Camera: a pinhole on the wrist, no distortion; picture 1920 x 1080 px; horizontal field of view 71.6 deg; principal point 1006.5 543.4 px. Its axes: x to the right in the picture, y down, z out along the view. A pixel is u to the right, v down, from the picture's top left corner.
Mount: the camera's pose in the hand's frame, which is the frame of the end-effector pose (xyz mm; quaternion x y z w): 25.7 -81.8 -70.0 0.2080 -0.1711 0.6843 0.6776
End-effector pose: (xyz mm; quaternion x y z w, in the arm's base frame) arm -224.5 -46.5 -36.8 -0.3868 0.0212 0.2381 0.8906
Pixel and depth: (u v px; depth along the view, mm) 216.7 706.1 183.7
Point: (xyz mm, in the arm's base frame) -99.0 -178.0 166.3
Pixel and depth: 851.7 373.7 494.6
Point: -0.4 -2.1 423.1
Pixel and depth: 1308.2 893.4 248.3
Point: -201.3 -31.1 201.9
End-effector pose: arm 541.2 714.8 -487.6 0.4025 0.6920 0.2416 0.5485
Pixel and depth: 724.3 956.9 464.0
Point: 698.4 378.4 -831.2
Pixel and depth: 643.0 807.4 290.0
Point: 587.9 517.9 -750.7
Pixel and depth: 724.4 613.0 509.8
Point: 708.2 457.4 -929.5
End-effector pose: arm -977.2 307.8 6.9 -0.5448 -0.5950 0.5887 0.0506
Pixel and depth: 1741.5 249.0 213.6
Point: -1184.3 283.0 -26.0
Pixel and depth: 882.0 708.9 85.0
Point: -1062.5 360.3 96.1
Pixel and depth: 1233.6 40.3 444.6
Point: -1446.6 310.9 -39.2
